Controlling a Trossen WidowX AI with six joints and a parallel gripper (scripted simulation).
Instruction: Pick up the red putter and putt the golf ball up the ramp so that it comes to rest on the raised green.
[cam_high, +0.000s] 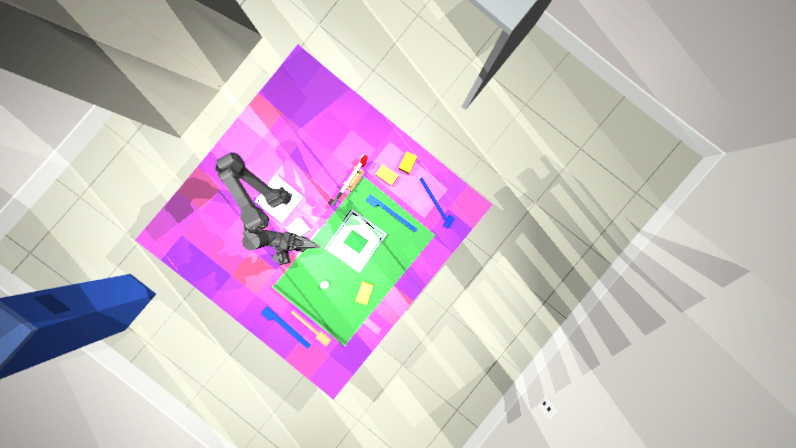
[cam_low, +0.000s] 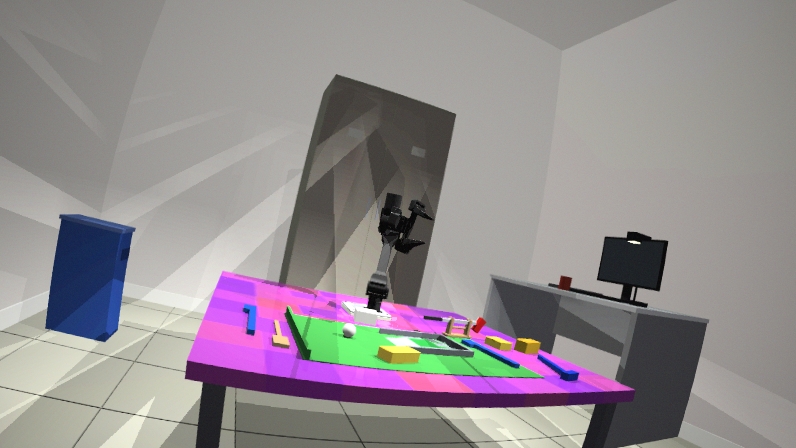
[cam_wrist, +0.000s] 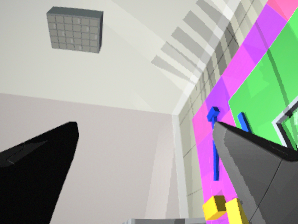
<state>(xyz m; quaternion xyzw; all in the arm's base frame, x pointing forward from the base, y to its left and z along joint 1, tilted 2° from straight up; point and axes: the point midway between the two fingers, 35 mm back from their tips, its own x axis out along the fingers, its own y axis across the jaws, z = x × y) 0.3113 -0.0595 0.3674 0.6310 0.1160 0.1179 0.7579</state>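
My gripper tip is now 90 mm past the wooden stand, 310 mm to the right of it and 340 mm above it. The rest, counted from my gripper tip: green mat 110 mm ahead, 60 mm to the right, 380 mm below; then white golf ball 40 mm ahead, 240 mm to the right, 350 mm below; then blue putter 340 mm ahead, 410 mm to the left, 360 mm below.
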